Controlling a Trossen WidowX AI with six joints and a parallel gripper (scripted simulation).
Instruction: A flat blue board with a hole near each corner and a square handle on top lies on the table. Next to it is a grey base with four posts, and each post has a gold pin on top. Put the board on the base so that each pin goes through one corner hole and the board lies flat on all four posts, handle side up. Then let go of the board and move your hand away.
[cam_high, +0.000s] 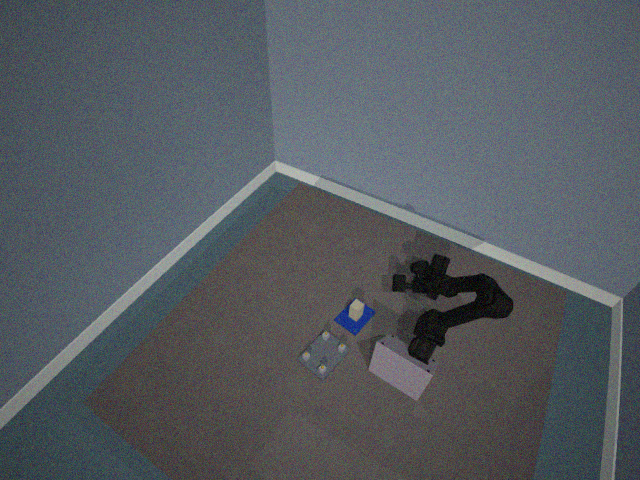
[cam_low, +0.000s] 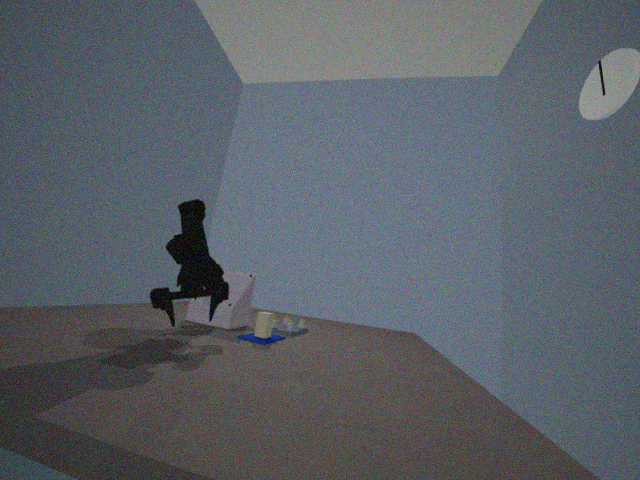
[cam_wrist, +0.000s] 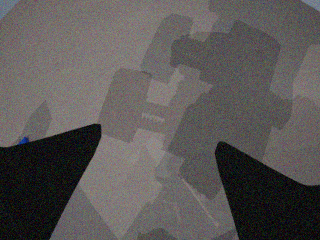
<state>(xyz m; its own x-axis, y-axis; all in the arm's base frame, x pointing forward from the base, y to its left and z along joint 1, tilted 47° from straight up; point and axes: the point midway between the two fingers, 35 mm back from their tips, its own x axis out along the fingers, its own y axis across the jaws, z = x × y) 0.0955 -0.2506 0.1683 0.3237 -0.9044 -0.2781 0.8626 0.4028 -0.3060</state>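
The blue board lies 190 mm to the left of my gripper tip, 130 mm ahead of it and 30 mm below it. Also, from my gripper tip: grey base: 380 mm to the left, 160 mm ahead, 40 mm below.
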